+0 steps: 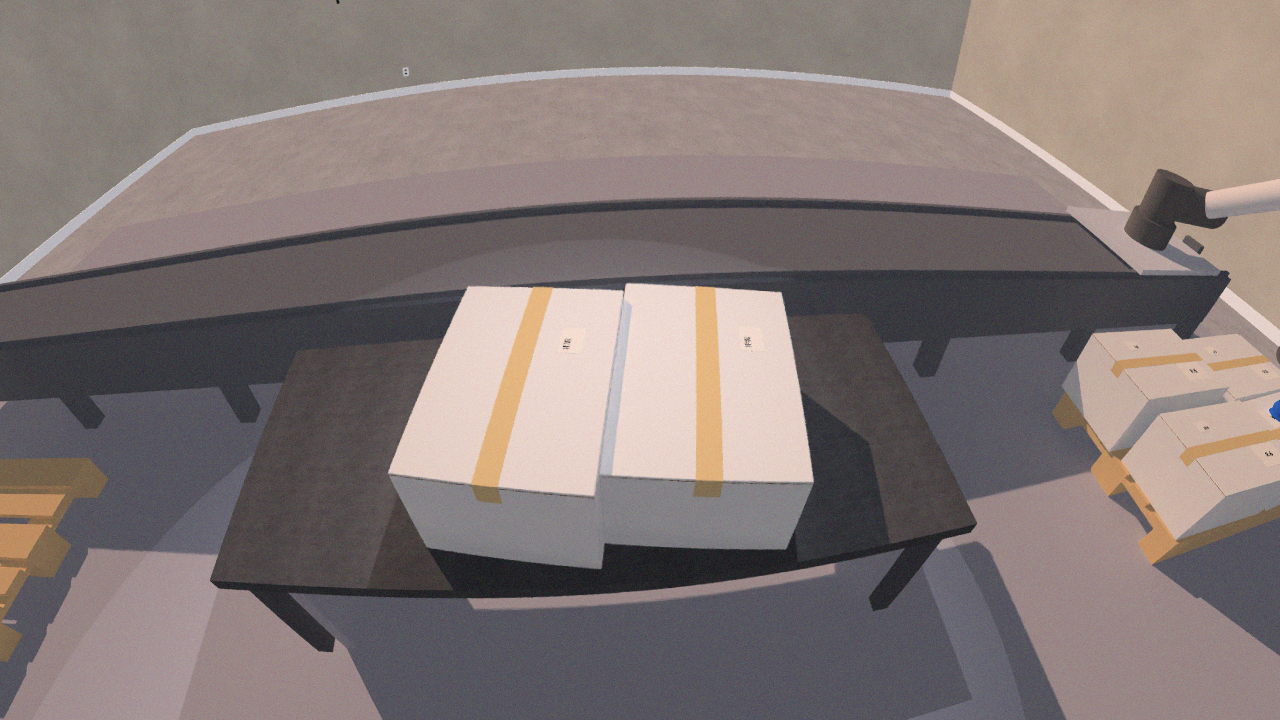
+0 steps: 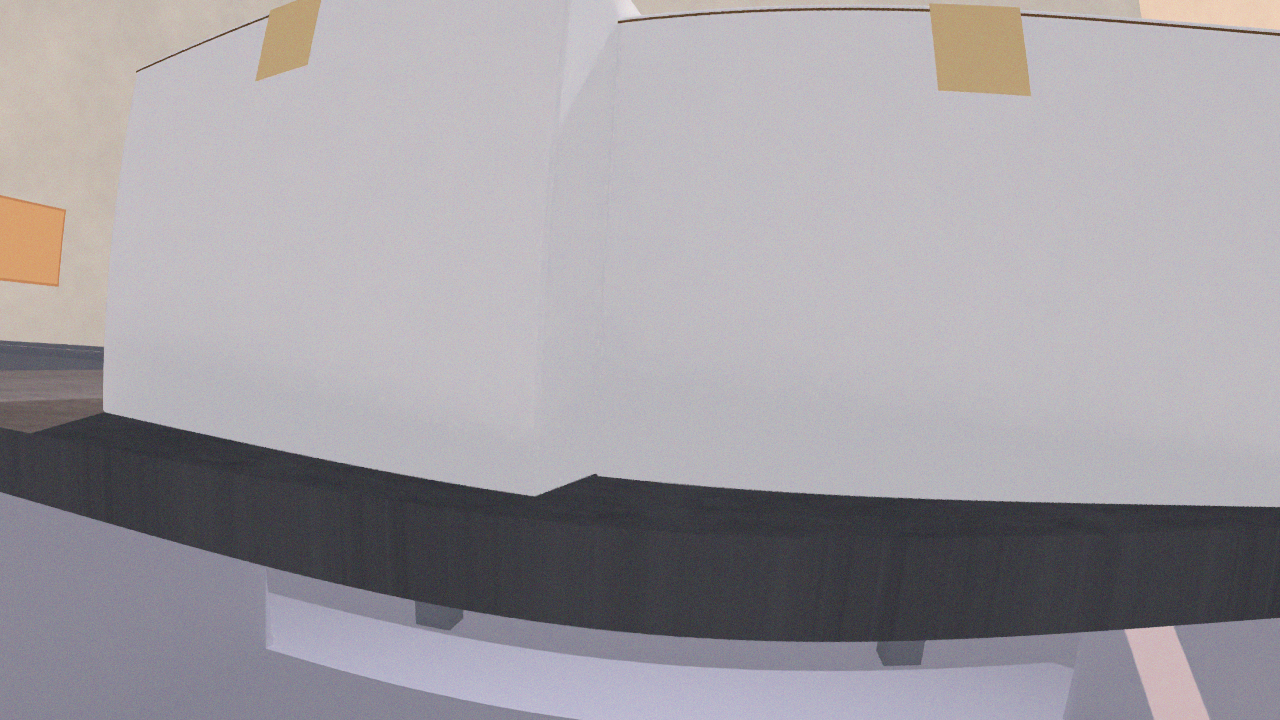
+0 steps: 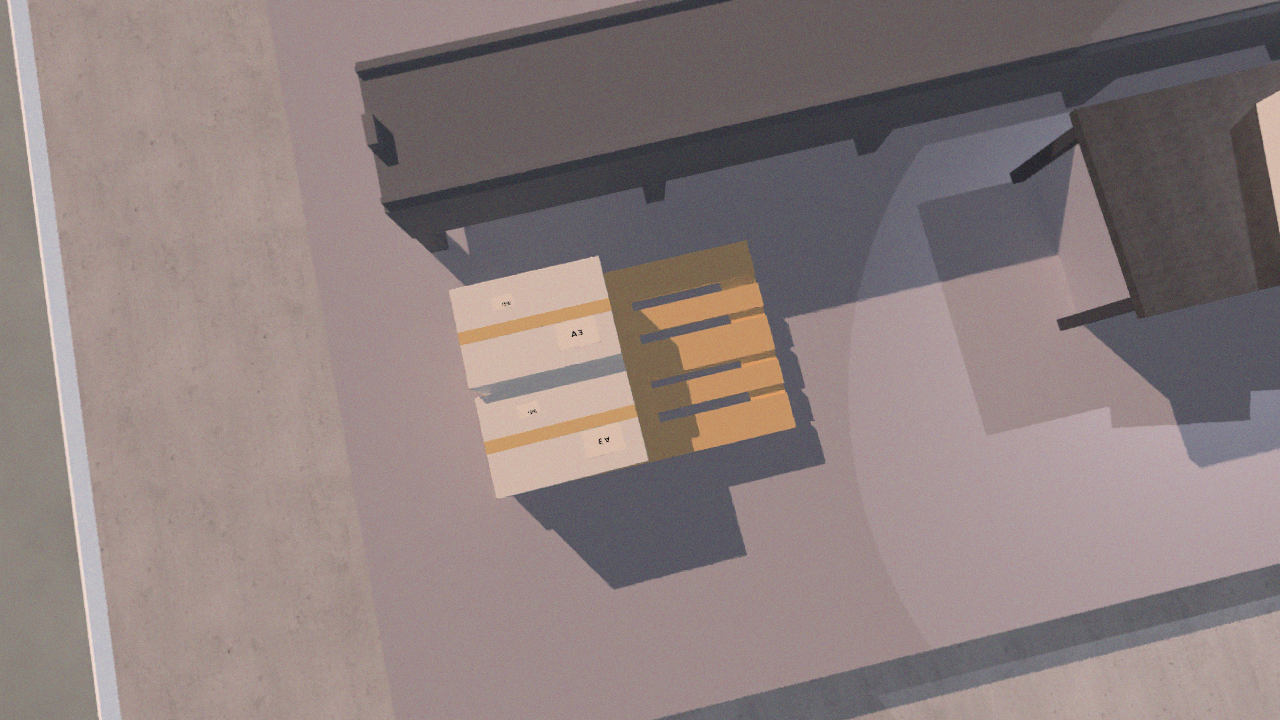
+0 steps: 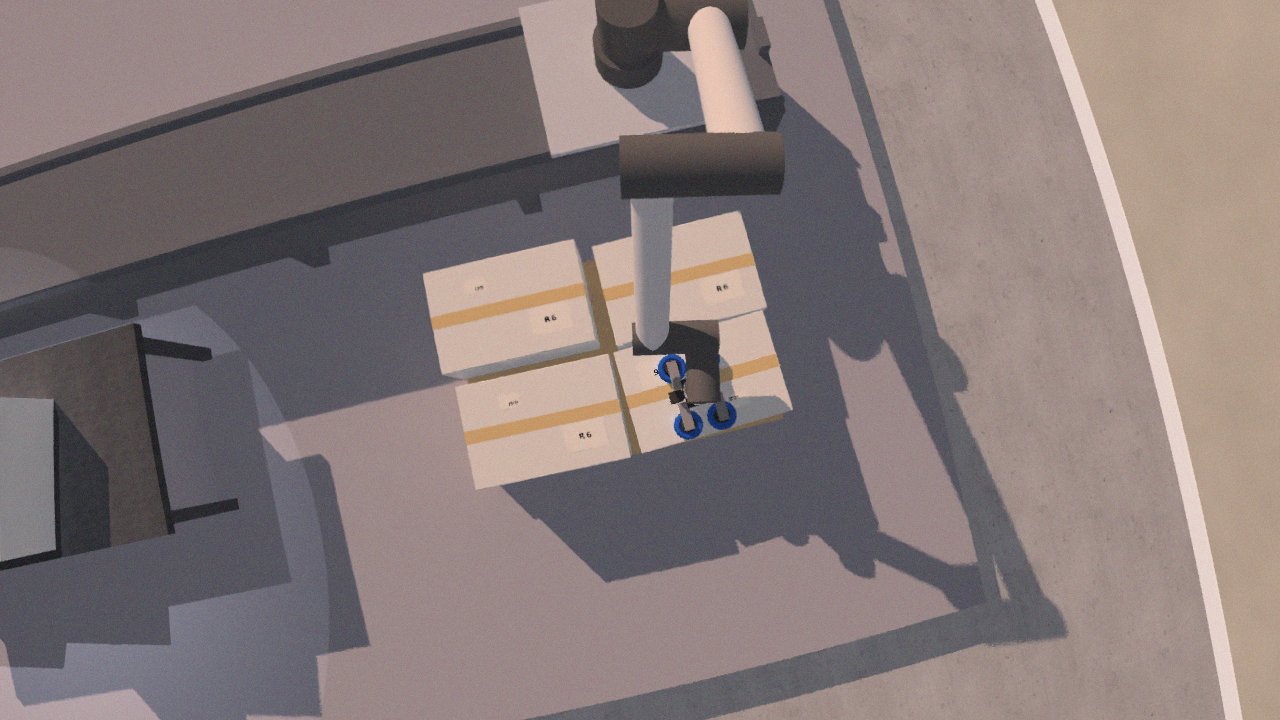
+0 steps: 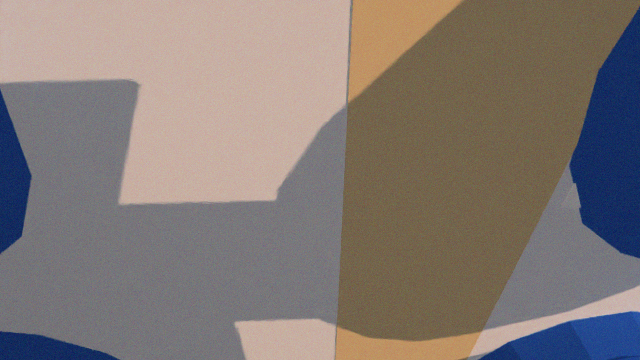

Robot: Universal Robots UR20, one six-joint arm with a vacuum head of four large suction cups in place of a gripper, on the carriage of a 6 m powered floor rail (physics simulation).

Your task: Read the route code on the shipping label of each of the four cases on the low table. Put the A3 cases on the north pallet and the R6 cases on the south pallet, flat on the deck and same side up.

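Pixels of known places: hand, its tool point: [image 5: 309, 242]; arm's base, origin of its link: [image 1: 1144, 238].
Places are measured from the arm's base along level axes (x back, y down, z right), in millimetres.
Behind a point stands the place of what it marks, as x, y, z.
Observation:
My suction head [image 4: 696, 392] @[-1222, 190, 38] [image 5: 320, 180] @[-1222, 190, 38] is shut on a white taped case [image 4: 756, 338] @[-1081, 173, -224] [image 5: 200, 45] @[-1242, 168, 103], level at the near right corner of the south pallet [image 4: 602, 308] @[-803, 425, 302] [image 1: 1156, 544] @[-1352, 499, 899]. Whether its bottom touches the deck is hidden; its label is mostly covered by the head. Three R6 cases [image 4: 510, 344] @[-904, 125, 647] [image 4: 537, 465] @[-1346, 151, 651] [image 4: 698, 246] @[-701, 173, -99] lie flat on that pallet. Two A3 cases [image 3: 501, 358] @[-904, 136, 6091] [image 3: 537, 470] @[-1328, 185, 6056] lie on the left half of the north pallet [image 3: 738, 344] @[-1019, 427, 5185]. Two cases [image 1: 465, 429] @[-1098, -228, 3139] [image 1: 662, 411] @[-1062, -204, 2769] stand side by side on the low table [image 1: 331, 447] @[-902, 40, 3586]; their codes are too small to read.
The rail [image 1: 626, 232] [image 3: 572, 107] runs behind the table and both pallets. My carriage [image 4: 572, 98] @[-108, -1, 231] is at its south end, with the arm [image 4: 653, 259] @[-866, -518, 125] reaching over the south pallet.

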